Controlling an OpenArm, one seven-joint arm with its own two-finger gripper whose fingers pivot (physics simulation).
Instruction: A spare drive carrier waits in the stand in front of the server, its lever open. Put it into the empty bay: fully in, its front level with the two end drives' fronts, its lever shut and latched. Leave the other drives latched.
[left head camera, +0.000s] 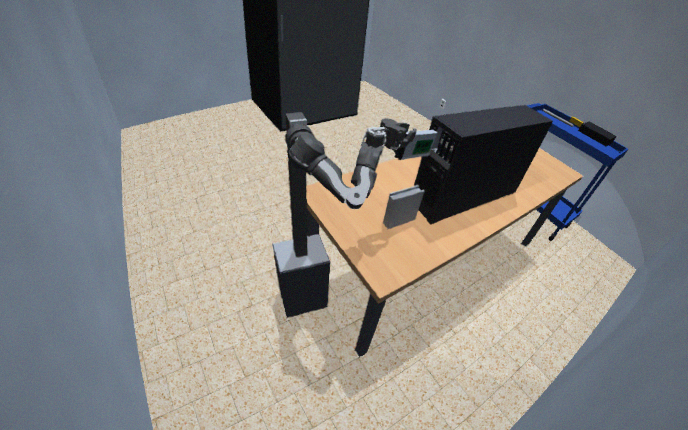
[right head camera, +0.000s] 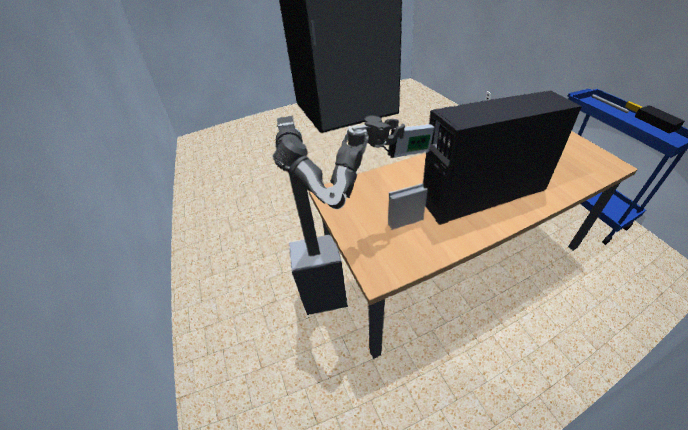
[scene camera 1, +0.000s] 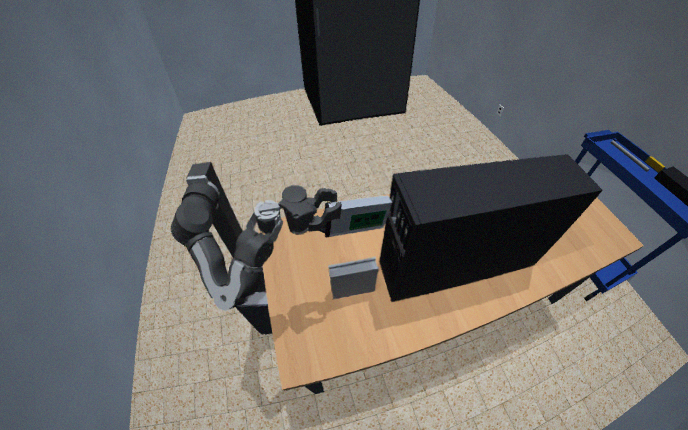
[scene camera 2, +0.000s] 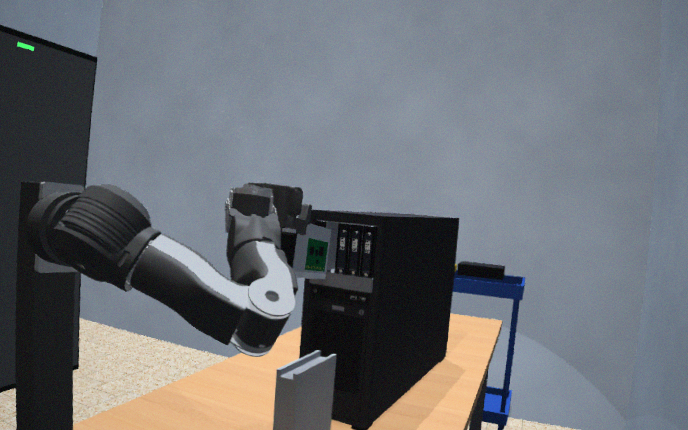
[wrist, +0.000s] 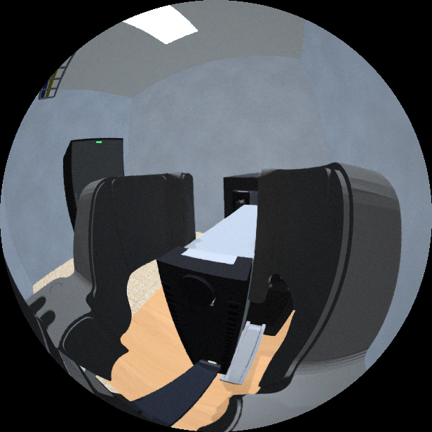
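My gripper (left head camera: 409, 137) (right head camera: 397, 135) (scene camera 1: 332, 206) (scene camera 2: 303, 219) is shut on the spare drive carrier (left head camera: 417, 146) (right head camera: 413, 141) (scene camera 1: 355, 217) (scene camera 2: 313, 253) (wrist: 200, 295), holding it upright by its black front, high above the table. The carrier's far end is at the upper bay area of the black server (left head camera: 497, 167) (right head camera: 507, 162) (scene camera 1: 492, 243) (scene camera 2: 413, 294); how deep it reaches is hidden. Most of its body is outside. Its dark lever (wrist: 175, 395) stands open toward the wrist. Three latched-looking drives (scene camera 2: 355, 248) show right of it. The grey stand (left head camera: 403, 208) (right head camera: 407, 208) (scene camera 1: 353, 279) (scene camera 2: 304, 400) (wrist: 244, 355) is empty.
The server and stand are on the wooden table (left head camera: 395, 268) (right head camera: 395, 273) (scene camera 1: 324, 360) (scene camera 2: 213, 395). A blue cart (left head camera: 608, 152) (right head camera: 674, 144) (scene camera 2: 513, 324) stands behind the server. A tall black cabinet (left head camera: 319, 60) (right head camera: 355, 60) (scene camera 1: 362, 60) (scene camera 2: 43, 152) (wrist: 100, 165) stands beyond the arm.
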